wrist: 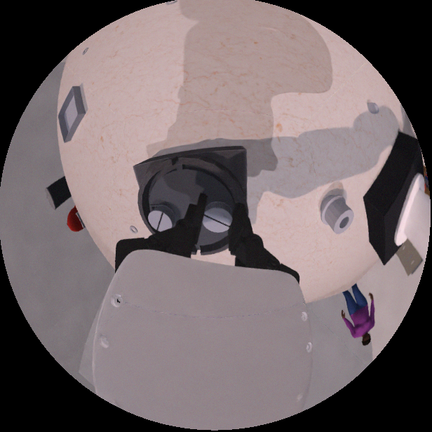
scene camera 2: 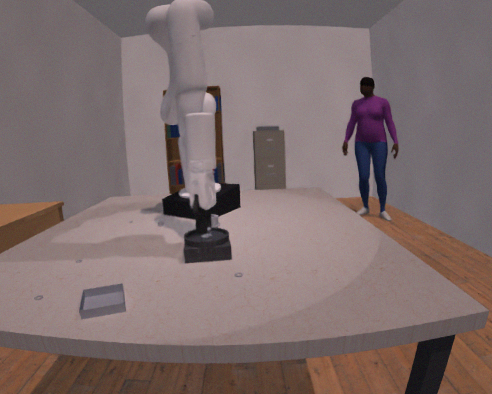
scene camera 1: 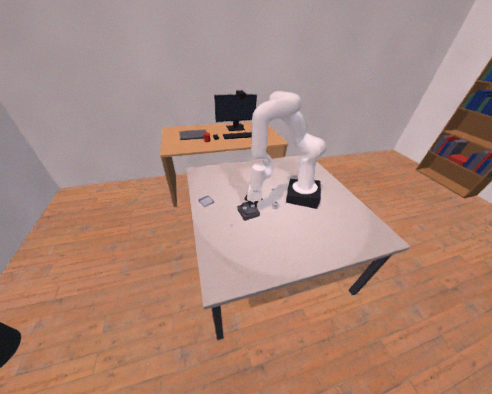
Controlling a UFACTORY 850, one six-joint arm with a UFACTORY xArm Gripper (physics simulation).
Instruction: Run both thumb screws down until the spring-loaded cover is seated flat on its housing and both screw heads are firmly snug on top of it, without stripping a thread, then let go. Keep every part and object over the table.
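The dark square housing [scene camera 1: 249, 215] [scene camera 2: 208, 252] [wrist: 234, 159] stands on the table. The round dark cover [wrist: 182, 187] sits inside its raised ring. Two silver slotted thumb screws stand on the cover. My gripper [scene camera 1: 252, 204] [scene camera 2: 204, 231] [wrist: 218, 209] points down and is shut on one thumb screw [wrist: 217, 220], with a black finger on each side of its knurled head. The other thumb screw [wrist: 160, 220] stands free beside the left finger in the wrist view. Whether the cover lies flat and how tight the heads are cannot be told.
A shallow grey tray [scene camera 1: 206, 201] [scene camera 2: 103, 300] [wrist: 72, 114] lies on the table [scene camera 1: 300, 250]. A grey stepped cylinder [scene camera 1: 275, 205] [wrist: 337, 214] stands between the housing and the black robot base [scene camera 1: 303, 194] [scene camera 2: 230, 202] [wrist: 385, 210]. A small ring [scene camera 2: 238, 274] lies near the housing.
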